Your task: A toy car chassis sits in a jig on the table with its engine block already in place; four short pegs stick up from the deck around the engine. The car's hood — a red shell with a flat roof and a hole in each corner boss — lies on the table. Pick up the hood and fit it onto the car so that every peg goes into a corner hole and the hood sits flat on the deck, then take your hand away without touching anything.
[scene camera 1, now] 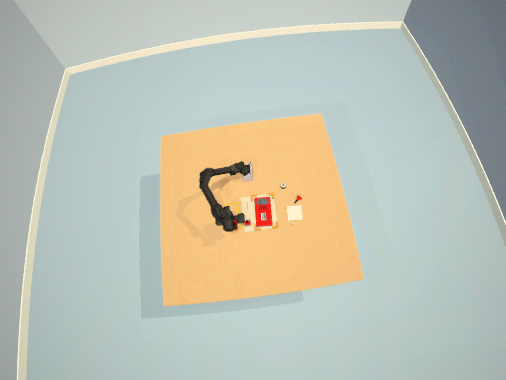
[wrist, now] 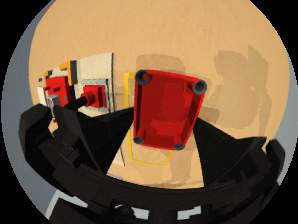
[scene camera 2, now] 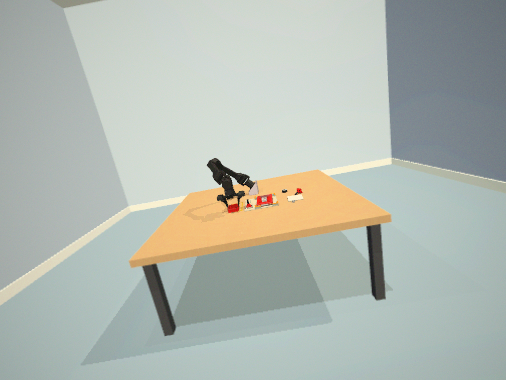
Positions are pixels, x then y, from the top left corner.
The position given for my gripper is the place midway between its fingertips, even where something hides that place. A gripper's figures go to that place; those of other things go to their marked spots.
Labels:
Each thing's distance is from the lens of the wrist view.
my gripper (wrist: 164, 115): 0.10 m
red hood (wrist: 166, 105): 0.11 m

